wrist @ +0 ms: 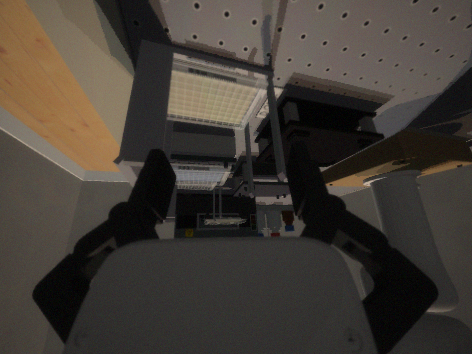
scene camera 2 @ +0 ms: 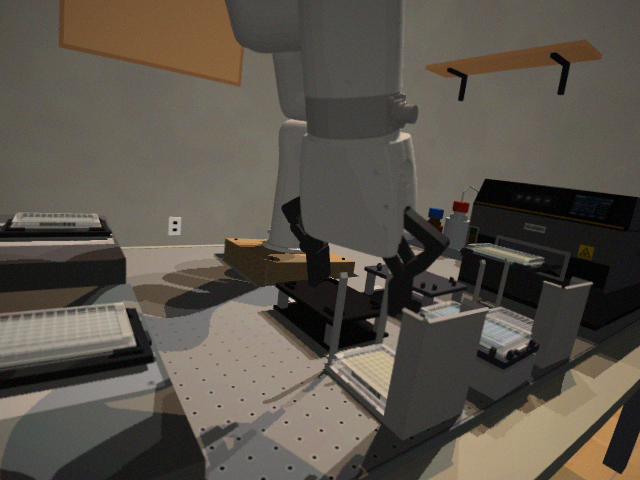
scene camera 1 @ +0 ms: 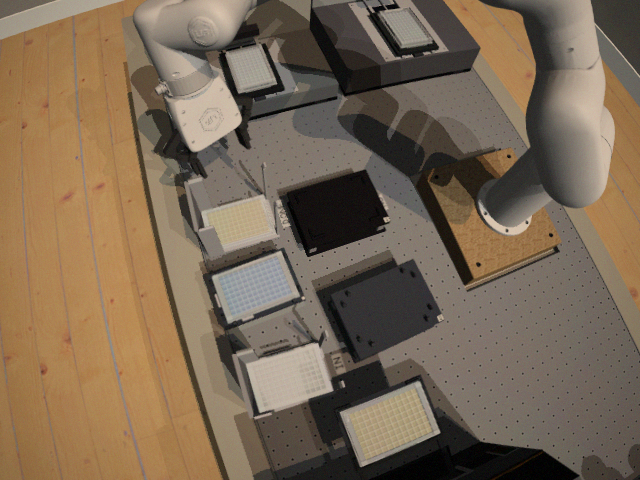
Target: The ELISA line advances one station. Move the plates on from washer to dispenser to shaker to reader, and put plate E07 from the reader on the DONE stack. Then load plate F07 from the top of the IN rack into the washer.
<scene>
my gripper: wrist; scene camera 2 356, 294; scene camera 1
bluish plate: wrist 187, 173; scene camera 2; scene camera 1
same spot on my gripper: [scene camera 1: 186, 155] = [wrist: 115, 249]
same spot on bluish plate: [scene camera 2: 504, 336] = [scene camera 1: 226, 289]
</scene>
